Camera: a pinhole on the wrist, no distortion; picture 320 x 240 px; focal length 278.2 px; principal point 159.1 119.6 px. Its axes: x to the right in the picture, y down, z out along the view. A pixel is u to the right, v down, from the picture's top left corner.
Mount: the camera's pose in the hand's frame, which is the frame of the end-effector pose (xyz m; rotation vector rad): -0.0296 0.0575 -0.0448 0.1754 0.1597 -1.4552
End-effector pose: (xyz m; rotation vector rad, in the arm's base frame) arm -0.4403 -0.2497 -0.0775 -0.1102 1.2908 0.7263
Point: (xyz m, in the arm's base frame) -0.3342 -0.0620 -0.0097
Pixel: 41 205
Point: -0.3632 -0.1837 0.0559
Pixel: 99 39
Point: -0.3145 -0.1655 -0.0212
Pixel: 160 154
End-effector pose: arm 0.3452 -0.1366 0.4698 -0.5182 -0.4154 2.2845
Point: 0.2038 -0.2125 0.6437
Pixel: 99 150
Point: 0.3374 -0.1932 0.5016
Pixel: 186 71
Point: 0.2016 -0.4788 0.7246
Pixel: outside the picture
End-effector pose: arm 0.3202 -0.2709 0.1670 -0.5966 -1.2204 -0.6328
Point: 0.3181 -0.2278 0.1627
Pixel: 208 183
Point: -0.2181 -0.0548 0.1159
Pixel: 230 34
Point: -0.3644 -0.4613 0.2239
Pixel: outside the picture
